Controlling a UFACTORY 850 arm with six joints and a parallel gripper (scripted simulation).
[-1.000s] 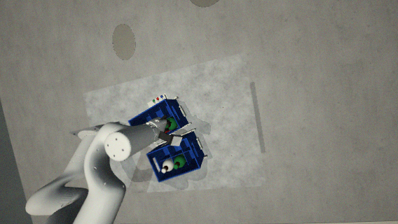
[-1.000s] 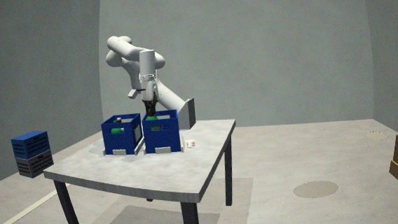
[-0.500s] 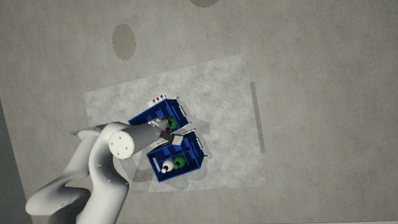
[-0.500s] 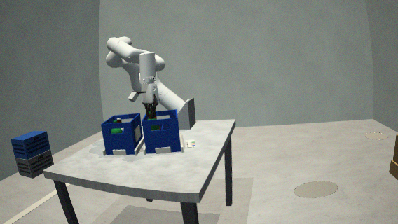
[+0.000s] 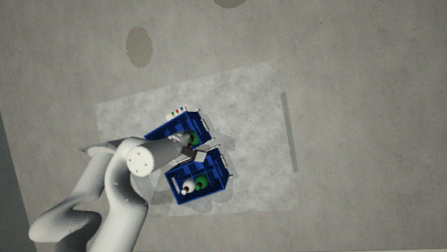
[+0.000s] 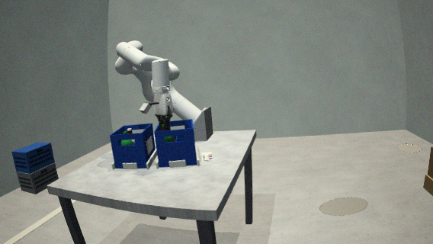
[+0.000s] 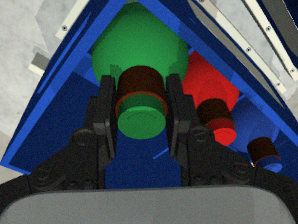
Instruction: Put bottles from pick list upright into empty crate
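Right now the green-label bottle is 70 mm below my hand. Round my hand: red-label bottle 90 mm behind, 20 mm to the right, 100 mm below; then blue-label bottle 170 mm behind, 50 mm to the right, 100 mm below; then pick list 130 mm behind, 160 mm to the left, 190 mm below.
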